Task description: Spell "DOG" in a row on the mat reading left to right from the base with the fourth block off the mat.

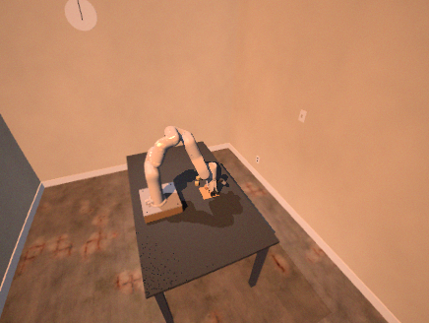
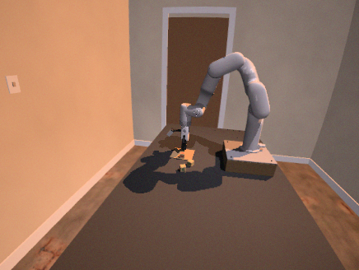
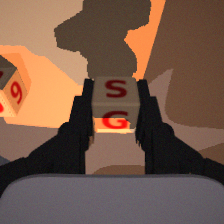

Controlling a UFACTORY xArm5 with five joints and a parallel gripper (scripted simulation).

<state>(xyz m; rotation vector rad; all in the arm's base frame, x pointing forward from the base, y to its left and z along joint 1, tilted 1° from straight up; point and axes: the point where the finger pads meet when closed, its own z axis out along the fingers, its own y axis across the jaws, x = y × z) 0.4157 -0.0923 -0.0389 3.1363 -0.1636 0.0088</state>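
Now: the orange mat 1 cm ahead of my hand, 5 cm to the left of it and 4 cm below it.
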